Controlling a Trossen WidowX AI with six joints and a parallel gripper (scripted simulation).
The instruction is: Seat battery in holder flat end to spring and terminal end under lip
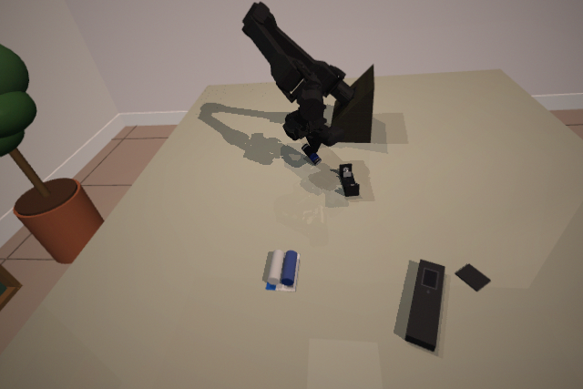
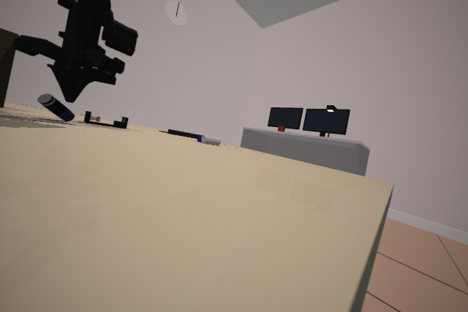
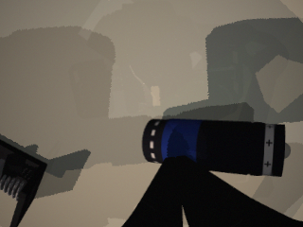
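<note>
Right now the battery is 10 mm behind my gripper tip, 10 mm to the right of it and 20 mm below it. Round my gripper tip: long black box 390 mm ahead, 280 mm to the left, 30 mm below; then small black plate 320 mm ahead, 370 mm to the left, 40 mm below.
</note>
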